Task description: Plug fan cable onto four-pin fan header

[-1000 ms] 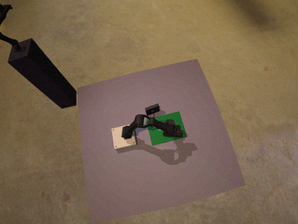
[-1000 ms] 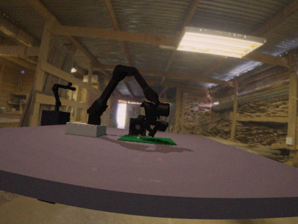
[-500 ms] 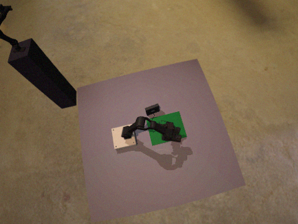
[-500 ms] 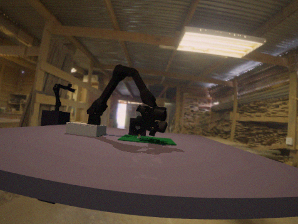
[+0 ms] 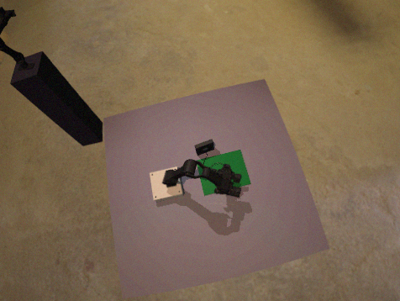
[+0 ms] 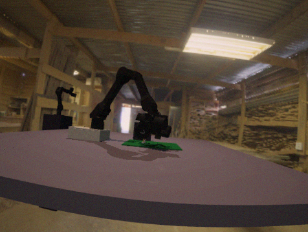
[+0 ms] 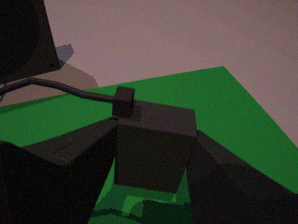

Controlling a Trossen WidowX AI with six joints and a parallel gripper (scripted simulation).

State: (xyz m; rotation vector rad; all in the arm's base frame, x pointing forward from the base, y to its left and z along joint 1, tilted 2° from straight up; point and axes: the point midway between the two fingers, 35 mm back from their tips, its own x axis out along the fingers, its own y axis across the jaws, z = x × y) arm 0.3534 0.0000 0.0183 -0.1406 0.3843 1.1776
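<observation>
Now: the green board 3 cm behind my gripper tip, 2 cm to the right of it and 7 cm below it. From my gripper tip the other things lie so: black fan plug: 1 cm below; then four-pin fan header: 8 cm behind, 1 cm to the right, 6 cm below; then fan: 11 cm behind, 15 cm to the left.
</observation>
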